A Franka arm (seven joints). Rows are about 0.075 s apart.
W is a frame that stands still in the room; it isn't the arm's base.
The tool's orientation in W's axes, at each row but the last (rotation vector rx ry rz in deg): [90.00 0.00 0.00]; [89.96 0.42 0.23]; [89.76 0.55 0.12]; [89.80 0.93 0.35]
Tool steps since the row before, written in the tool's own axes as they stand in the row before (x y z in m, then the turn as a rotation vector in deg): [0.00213 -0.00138 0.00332 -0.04 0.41 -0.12]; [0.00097 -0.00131 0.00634 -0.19 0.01 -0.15]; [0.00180 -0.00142 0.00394 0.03 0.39 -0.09]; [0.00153 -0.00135 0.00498 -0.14 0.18 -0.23]
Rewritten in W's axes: [0.00213 -0.00332 -0.00138 -0.04 0.12 0.41]; [0.00101 -0.00633 -0.00131 -0.19 0.15 0.01]; [0.00182 -0.00393 -0.00141 0.03 0.09 0.39]; [0.00159 -0.00496 -0.00134 -0.14 0.23 0.18]
